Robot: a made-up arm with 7 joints.
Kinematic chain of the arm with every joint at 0, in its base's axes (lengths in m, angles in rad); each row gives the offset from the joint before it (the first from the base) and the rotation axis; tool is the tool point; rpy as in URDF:
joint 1: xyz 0 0 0.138 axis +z
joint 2: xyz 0 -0.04 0.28 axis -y
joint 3: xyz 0 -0.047 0.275 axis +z
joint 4: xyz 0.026 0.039 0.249 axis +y
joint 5: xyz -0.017 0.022 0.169 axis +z
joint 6: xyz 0 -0.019 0.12 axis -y
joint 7: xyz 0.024 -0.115 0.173 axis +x
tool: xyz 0 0 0 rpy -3.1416 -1.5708 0
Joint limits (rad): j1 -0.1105..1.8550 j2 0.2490..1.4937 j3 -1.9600..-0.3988 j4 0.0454..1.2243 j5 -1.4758..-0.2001 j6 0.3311..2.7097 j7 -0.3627..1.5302
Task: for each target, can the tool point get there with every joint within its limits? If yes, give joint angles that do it. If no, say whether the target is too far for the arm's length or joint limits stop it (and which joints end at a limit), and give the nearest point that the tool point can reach.
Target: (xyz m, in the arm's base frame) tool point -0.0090 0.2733 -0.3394
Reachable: no: joint limits stop it (at a limit: joint 1, joint 2, joint 3, joint 4, joint 6) | nearest point -0.6743 0.0969 0.3555 | short by 0.978 m
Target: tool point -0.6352 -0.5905 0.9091
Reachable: yes | joints 0.3944 1.2190 -1.0656 0.9093 -1.0269 0.5720 1.1431
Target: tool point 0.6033 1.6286 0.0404
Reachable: no: too far | nearest point 0.2935 0.2454 1.2332 | short by 1.853 m
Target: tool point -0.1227 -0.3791 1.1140
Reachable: yes | joints 0.8139 0.6475 -1.8044 0.9135 -1.2942 2.4468 0.8117
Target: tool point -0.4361 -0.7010 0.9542
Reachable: yes | joints 0.6689 1.1628 -0.8760 0.9288 -0.6720 0.7441 -0.0730
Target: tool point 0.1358 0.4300 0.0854
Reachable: no: joint limits stop it (at a limit: joint 1, joint 2, joint 3, joint 4, joint 5, joint 6) | nearest point -0.6614 0.1671 0.4084 | short by 0.899 m
